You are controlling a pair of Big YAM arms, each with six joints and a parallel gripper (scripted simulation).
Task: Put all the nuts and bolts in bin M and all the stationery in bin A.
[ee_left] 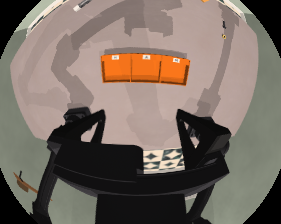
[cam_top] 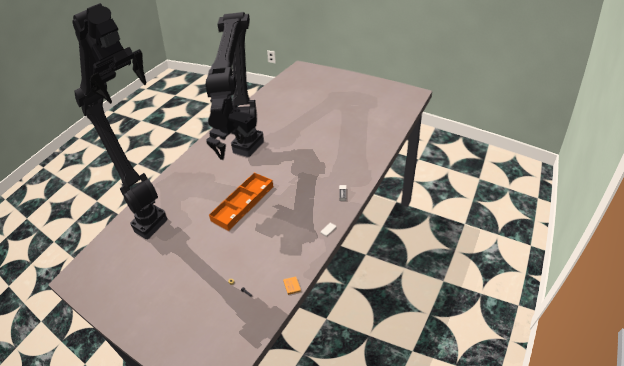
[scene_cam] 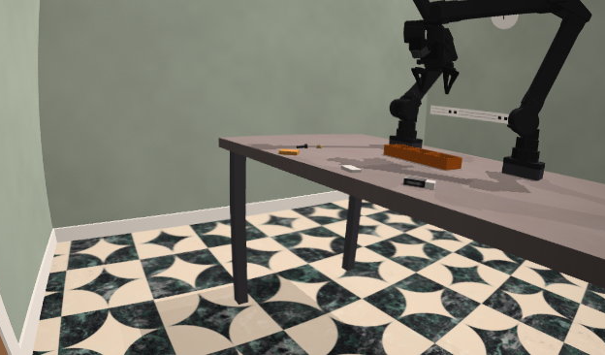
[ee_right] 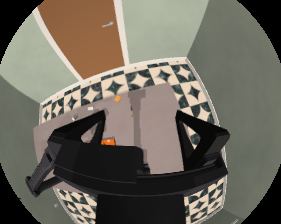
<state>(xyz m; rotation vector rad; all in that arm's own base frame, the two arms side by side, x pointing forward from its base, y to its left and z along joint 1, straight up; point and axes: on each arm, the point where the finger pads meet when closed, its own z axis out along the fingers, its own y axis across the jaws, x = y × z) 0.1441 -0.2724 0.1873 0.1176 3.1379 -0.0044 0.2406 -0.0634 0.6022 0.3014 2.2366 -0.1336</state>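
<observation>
Now: the orange double bin 20 cm below my left hand, 2 cm ahead of it and 1 cm to the right of it. Also, from my left hand: sleeved eraser 28 cm ahead, 22 cm to the left, 21 cm below; then brass nut 29 cm to the right, 22 cm ahead, 21 cm below; then white eraser 34 cm ahead, 22 cm below, 5 cm to the left.
</observation>
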